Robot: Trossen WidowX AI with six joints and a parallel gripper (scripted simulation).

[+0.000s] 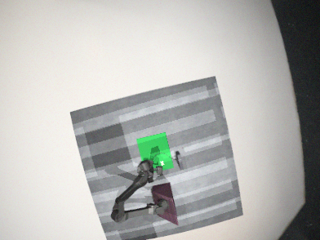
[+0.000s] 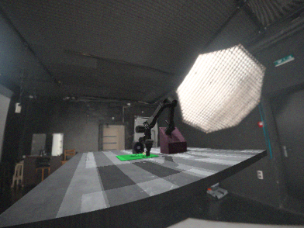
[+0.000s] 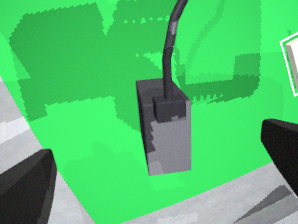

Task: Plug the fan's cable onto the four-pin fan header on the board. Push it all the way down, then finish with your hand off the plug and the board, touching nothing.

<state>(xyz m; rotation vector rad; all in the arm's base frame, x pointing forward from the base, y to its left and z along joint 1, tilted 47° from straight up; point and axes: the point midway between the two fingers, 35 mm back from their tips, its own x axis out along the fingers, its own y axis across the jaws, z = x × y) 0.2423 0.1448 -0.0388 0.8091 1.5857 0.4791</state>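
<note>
My gripper tip is now 2 cm above the fan cable plug. The rest, counted from my gripper tip: black fan 23 cm to the right, 2 cm above, 1 cm ahead; green board 9 cm ahead, 5 cm to the right, 5 cm below; white four-pin header 10 cm to the right, 4 cm below.
</note>
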